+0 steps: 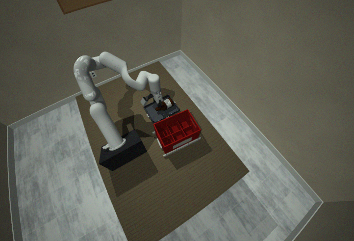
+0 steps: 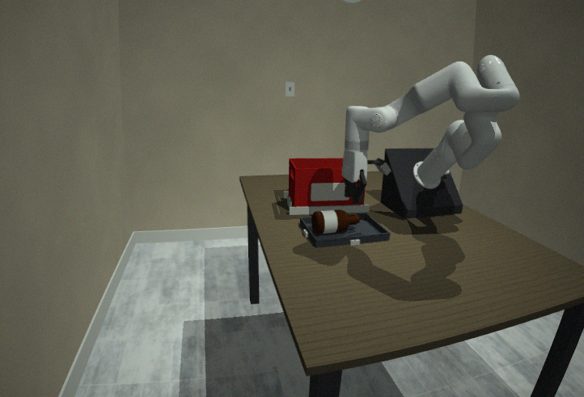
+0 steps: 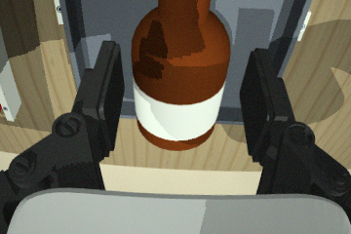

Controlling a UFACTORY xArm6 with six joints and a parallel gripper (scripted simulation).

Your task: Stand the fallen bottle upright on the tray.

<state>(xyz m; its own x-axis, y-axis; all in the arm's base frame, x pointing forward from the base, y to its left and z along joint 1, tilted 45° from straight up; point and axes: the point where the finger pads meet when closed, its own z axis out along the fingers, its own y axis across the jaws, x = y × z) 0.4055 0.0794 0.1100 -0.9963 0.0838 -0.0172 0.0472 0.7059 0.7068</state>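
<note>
Right now the brown bottle is 9 cm below my hand and 5 cm ahead of it. From my hand the other things lie so: dark grey tray (12 cm below, 3 cm ahead); red crate (27 cm to the right, 4 cm below, 2 cm behind).
</note>
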